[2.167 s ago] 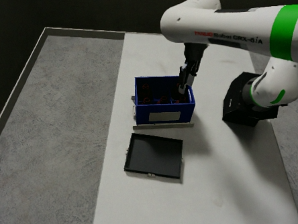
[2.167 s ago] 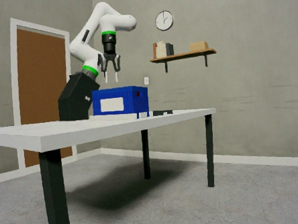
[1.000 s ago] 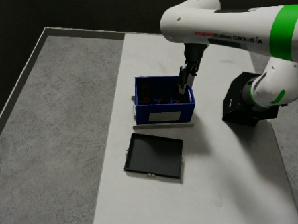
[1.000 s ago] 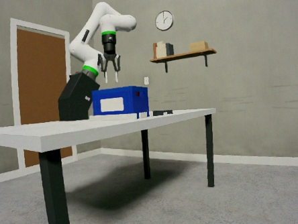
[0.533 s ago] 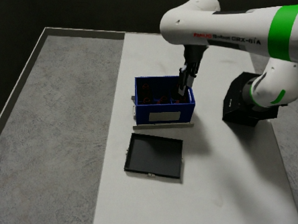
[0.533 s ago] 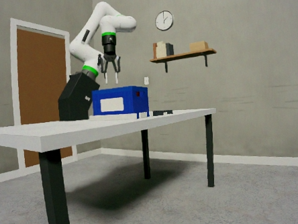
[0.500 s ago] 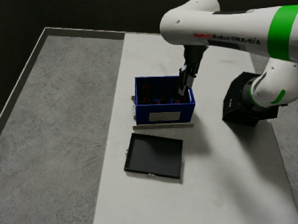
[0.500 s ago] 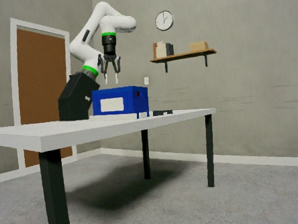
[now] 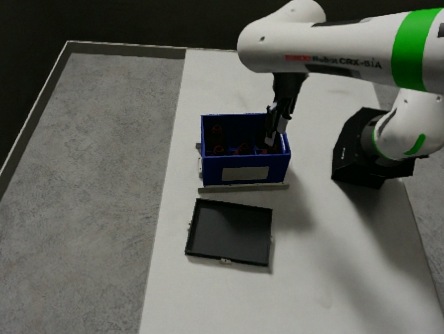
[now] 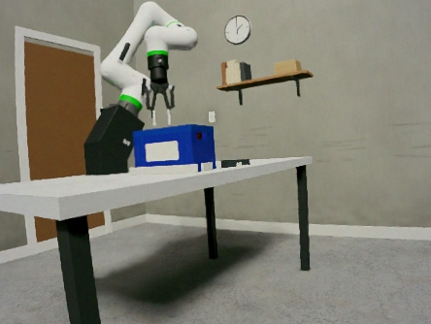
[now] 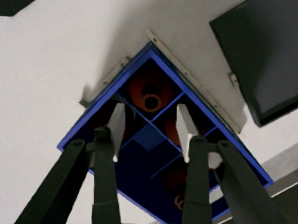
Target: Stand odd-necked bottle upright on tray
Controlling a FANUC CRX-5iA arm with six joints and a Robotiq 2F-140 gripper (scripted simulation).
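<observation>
The crate lies 9 cm ahead of my hand, 4 cm to the right of it and 15 cm below it. Also, from my hand: dark tray: 13 cm ahead, 23 cm to the left, 22 cm below.
</observation>
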